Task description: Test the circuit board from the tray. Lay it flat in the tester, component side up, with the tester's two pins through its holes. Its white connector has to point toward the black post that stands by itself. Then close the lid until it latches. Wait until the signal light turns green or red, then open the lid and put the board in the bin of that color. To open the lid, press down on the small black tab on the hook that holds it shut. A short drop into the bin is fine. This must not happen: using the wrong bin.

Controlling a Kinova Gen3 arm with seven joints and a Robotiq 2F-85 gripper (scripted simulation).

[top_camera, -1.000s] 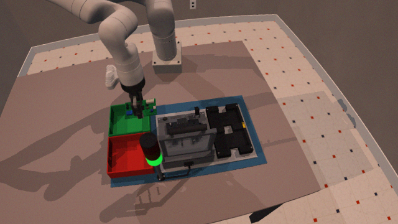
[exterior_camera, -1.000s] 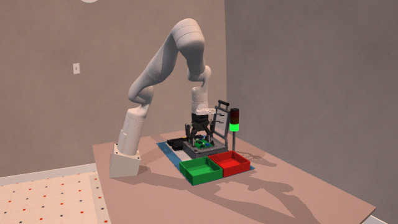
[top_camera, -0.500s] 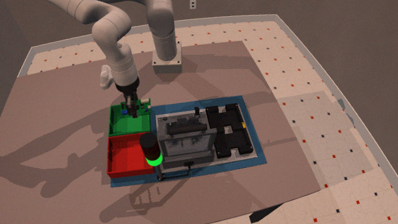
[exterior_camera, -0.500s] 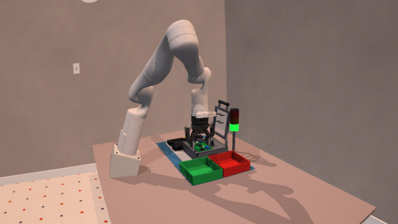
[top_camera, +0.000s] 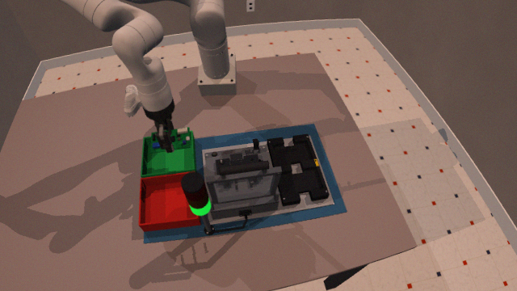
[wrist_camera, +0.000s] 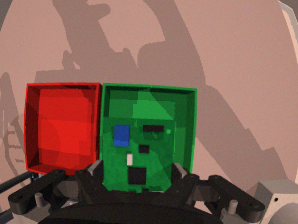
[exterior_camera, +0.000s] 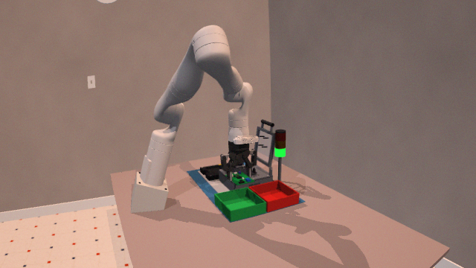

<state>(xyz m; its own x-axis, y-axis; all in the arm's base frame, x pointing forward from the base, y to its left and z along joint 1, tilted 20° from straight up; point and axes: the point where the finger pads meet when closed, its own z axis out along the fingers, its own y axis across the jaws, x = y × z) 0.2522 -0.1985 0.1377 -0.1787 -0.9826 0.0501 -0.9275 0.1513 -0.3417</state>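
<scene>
Right now the green bin is 2 cm behind my hand, 2 cm to the right of it and 11 cm below it. Also, from my hand: red bin: 13 cm ahead, 5 cm to the right, 11 cm below; green circuit board: 1 cm below; tester lid: 24 cm ahead, 13 cm to the left, 6 cm above.
</scene>
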